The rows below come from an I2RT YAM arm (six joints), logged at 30 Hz.
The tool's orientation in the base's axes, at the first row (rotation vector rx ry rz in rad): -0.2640 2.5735 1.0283
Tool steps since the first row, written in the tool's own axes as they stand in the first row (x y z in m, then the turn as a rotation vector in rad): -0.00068 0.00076 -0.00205 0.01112 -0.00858 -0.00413; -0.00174 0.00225 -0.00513 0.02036 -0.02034 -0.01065; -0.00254 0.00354 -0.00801 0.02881 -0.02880 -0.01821; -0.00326 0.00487 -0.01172 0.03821 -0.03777 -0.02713
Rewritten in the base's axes. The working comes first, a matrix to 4 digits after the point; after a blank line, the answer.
The tool's axes in the first row as the columns of a matrix, in the base's axes (used below as rounded here):
-0.9193 -0.2991 0.2558
-0.0405 0.7183 0.6945
-0.3915 0.6281 -0.6725

-0.00013 -0.00085 0.00212 -0.00871 -0.00948 -0.00697; -0.00039 -0.00188 0.00554 -0.01536 -0.02283 -0.01358; -0.00077 -0.00292 0.00860 -0.02253 -0.03450 -0.01712; -0.00146 -0.00451 0.01222 -0.03077 -0.04752 -0.02044
